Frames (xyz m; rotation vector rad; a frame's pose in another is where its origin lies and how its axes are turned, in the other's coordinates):
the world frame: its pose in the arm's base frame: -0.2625 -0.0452 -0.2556 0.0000 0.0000 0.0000
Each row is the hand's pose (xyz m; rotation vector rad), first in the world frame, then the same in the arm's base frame.
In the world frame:
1: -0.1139 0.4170 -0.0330 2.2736 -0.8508 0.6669
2: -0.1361 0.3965 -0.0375 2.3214 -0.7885 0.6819
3: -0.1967 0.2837 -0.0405 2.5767 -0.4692 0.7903
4: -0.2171 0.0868 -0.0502 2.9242 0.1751 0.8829
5: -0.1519 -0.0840 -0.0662 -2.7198 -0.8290 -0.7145
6: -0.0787 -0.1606 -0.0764 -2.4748 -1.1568 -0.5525
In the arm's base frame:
1: -0.3764 0.3718 -0.2886 2.2736 -0.8508 0.6669
2: -0.3986 0.3513 -0.2931 2.3214 -0.7885 0.6819
3: -0.4592 0.2385 -0.2961 2.5767 -0.4692 0.7903
4: -0.4796 0.0416 -0.3058 2.9242 0.1751 0.8829
5: -0.4144 -0.1292 -0.3218 -2.7198 -0.8290 -0.7145
6: -0.3412 -0.2058 -0.3320 -2.4748 -1.1568 -0.5525

